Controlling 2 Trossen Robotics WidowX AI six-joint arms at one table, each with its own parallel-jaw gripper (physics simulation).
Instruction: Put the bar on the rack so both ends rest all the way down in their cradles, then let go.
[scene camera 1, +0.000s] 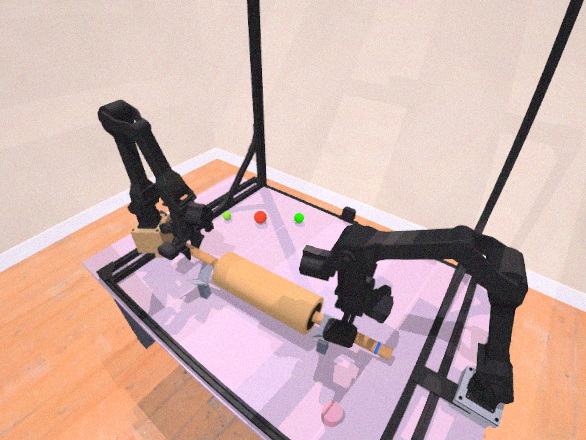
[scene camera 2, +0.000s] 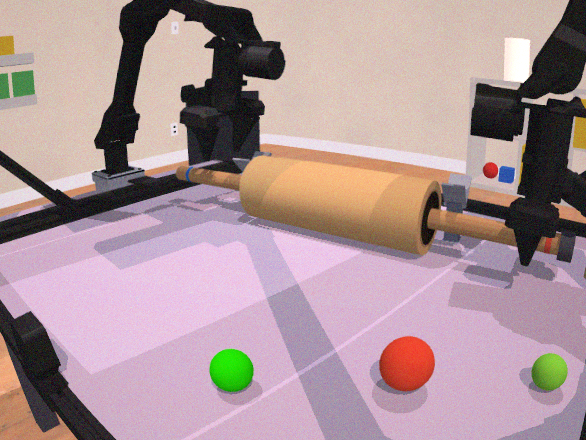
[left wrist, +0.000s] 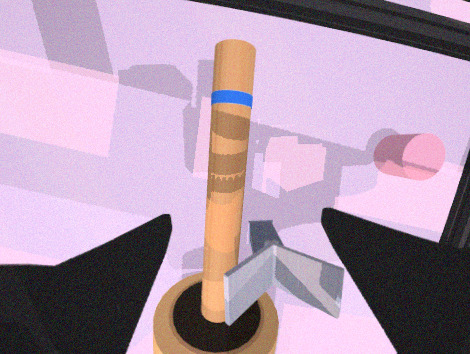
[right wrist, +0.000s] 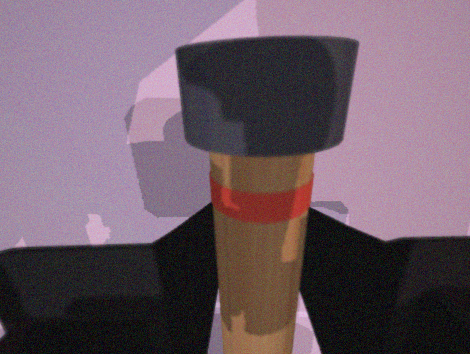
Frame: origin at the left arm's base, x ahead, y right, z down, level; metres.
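Seen in the pictures: left gripper, fingertip midpoint: (scene camera 2: 221, 156) (left wrist: 247, 218); right gripper, fingertip midpoint: (scene camera 1: 192, 257) (scene camera 2: 525, 261) (right wrist: 251, 205); left arm's base, origin of the base link: (scene camera 1: 482, 393) (scene camera 2: 117, 170); right arm's base, origin of the base link: (scene camera 1: 149, 222).
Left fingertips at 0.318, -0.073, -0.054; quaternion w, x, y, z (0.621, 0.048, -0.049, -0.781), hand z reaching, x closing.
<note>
Offsets run from my left fingertips to a thing's top centre, as dx, dy, dz. "pt": to the spot under its first point.
The bar, a wooden rod with a thick roller (scene camera 1: 265, 292) (scene camera 2: 340, 200), has a blue band at one end and a red band with a dark cap at the other. Its blue-banded rod {pt -0.001, +0.012, +0.027} (left wrist: 227, 200) runs beside one grey V-shaped cradle {+0.048, -0.034, -0.002} (left wrist: 310, 280) (scene camera 1: 322, 346), outside its opening. The other cradle {+0.413, -0.113, -0.002} (scene camera 1: 204, 284) (scene camera 2: 456, 192) stands beside the rod near the roller's other end. The roller hangs low; whether it touches the table is unclear. My left gripper (left wrist: 247, 218) (scene camera 1: 345, 332) is open above the blue-banded side. My right gripper (right wrist: 251, 205) (scene camera 2: 525, 245) is shut on the bar beside the red band.
A green ball {+0.416, +0.338, +0.058} (scene camera 1: 299, 218) (scene camera 2: 231, 370), a red ball {+0.527, +0.243, +0.048} (scene camera 1: 260, 217) (scene camera 2: 407, 363) and a light green ball {+0.640, +0.174, +0.062} (scene camera 1: 227, 215) (scene camera 2: 549, 371) lie on the table. A pink cylinder {-0.063, -0.158, +0.059} (scene camera 1: 332, 414) (left wrist: 422, 156) stands beyond the blue-banded side. Black frame rails (scene camera 1: 190, 360) edge the table.
</note>
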